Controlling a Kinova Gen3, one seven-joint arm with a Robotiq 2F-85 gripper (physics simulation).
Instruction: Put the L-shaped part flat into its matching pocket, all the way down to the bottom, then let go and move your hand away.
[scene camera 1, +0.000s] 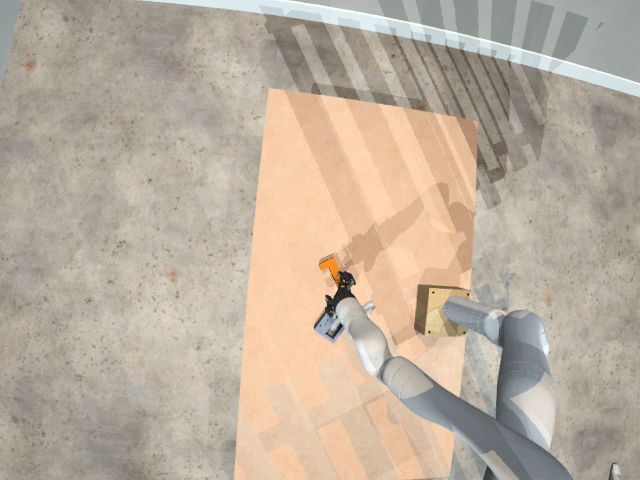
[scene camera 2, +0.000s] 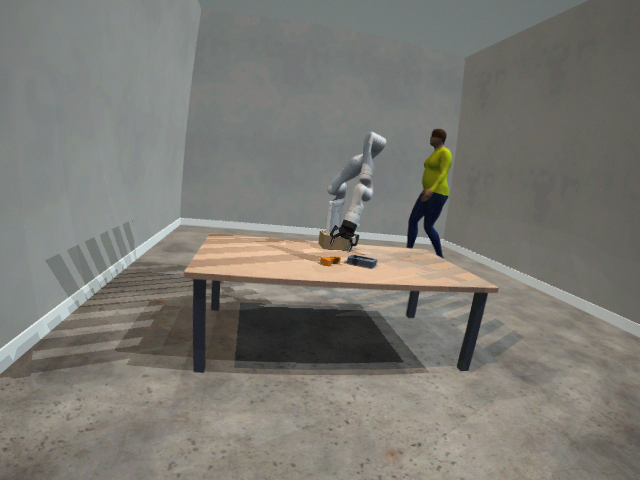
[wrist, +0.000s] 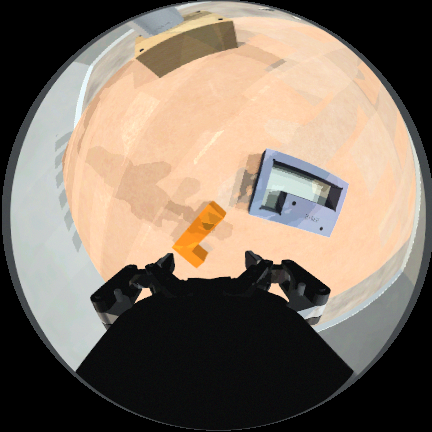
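Seen in the pictures: gripper, fingertip midpoint: (scene camera 1: 333, 284) (scene camera 2: 339, 248) (wrist: 209, 259); arm's base, link origin: (scene camera 1: 454, 308).
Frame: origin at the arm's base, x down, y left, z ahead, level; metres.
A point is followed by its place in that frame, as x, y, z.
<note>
The orange L-shaped part (scene camera 1: 330, 265) @(0.054, -0.116, 0.467) (scene camera 2: 329, 260) @(0.055, -0.109, 0.502) (wrist: 192, 236) @(0.054, -0.094, 0.446) lies flat on the table, outside the pocket. The blue-grey block (scene camera 1: 320, 324) @(0.048, 0.098, 0.485) (scene camera 2: 361, 262) @(0.061, 0.066, 0.474) (wrist: 302, 212) @(0.048, 0.075, 0.451) with the L-shaped pocket lies beside it, to the right in the wrist view. The pocket is open at the top and has no part in it. My gripper (scene camera 1: 337, 291) @(0.001, -0.055, 0.460) (scene camera 2: 342, 245) @(0.001, -0.055, 0.460) (wrist: 209, 259) @(0.001, -0.055, 0.460) is open and empty, above the table. In the overhead view it covers one end of the part and some of the block. In the wrist view the part's short leg is near the left fingertip.
The wooden box (scene camera 1: 422, 310) @(0.031, 0.022, 0.110) (scene camera 2: 325, 240) @(0.030, -0.061, 0.110) (wrist: 195, 50) @(0.059, 0.025, 0.110) under the arm's base stands at one long edge of the table (scene camera 1: 289, 180) @(0.084, -0.418, 0.646) (scene camera 2: 248, 266) @(0.084, -0.504, 0.606). A person (scene camera 2: 436, 170) in a yellow top stands behind the table at the right in the second scene view.
</note>
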